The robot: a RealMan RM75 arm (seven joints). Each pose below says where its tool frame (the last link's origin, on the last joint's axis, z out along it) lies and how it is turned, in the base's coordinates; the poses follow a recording.
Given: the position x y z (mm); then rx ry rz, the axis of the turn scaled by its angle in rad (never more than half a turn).
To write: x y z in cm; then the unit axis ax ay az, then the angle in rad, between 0 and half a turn. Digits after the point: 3 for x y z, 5 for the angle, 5 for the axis.
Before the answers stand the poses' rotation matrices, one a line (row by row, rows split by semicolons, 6 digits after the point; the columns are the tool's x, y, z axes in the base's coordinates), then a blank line. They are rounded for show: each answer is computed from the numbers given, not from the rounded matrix.
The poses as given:
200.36 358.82 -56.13 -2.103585 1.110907 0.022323
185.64 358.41 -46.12 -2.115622 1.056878 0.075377
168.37 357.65 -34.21 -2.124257 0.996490 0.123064
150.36 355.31 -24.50 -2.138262 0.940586 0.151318
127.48 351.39 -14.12 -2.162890 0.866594 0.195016
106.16 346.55 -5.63 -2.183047 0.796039 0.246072
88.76 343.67 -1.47 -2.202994 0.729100 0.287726
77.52 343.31 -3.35 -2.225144 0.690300 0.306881
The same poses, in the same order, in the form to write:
0.624130 -0.717932 0.308278; -0.704968 -0.347335 0.618367; -0.336870 -0.603268 -0.722902
0.656273 -0.706879 0.263869; -0.662276 -0.372104 0.650330; -0.361518 -0.601548 -0.712351
0.689114 -0.690052 0.221248; -0.615493 -0.396210 0.681312; -0.382480 -0.605678 -0.697756
0.719062 -0.668954 0.188282; -0.576149 -0.422352 0.699765; -0.388589 -0.611653 -0.689115
0.755484 -0.640889 0.136034; -0.520832 -0.461528 0.718141; -0.397465 -0.613395 -0.682472
0.784716 -0.614805 0.078972; -0.462991 -0.496644 0.734155; -0.412141 -0.612666 -0.674374
0.809613 -0.586296 0.027973; -0.409188 -0.529595 0.743031; -0.420822 -0.613014 -0.668672
0.824034 -0.566538 -0.001524; -0.380688 -0.555703 0.739101; -0.419576 -0.608464 -0.673593

20.036 35.882 -5.613 -0.88423 0.46696 0.00938 2.37901
18.564 35.841 -4.612 -0.89413 0.44667 0.03186 2.36612
16.837 35.765 -3.421 -0.90409 0.42411 0.05238 2.34960
15.036 35.531 -2.450 -0.91344 0.40181 0.06464 2.34089
12.748 35.139 -1.412 -0.92503 0.37063 0.08340 2.33819
10.616 34.655 -0.563 -0.93426 0.34068 0.10531 2.33665
8.876 34.367 -0.147 -0.94214 0.31181 0.12305 2.33828
7.752 34.331 -0.335 -0.94692 0.29376 0.13059 2.34988

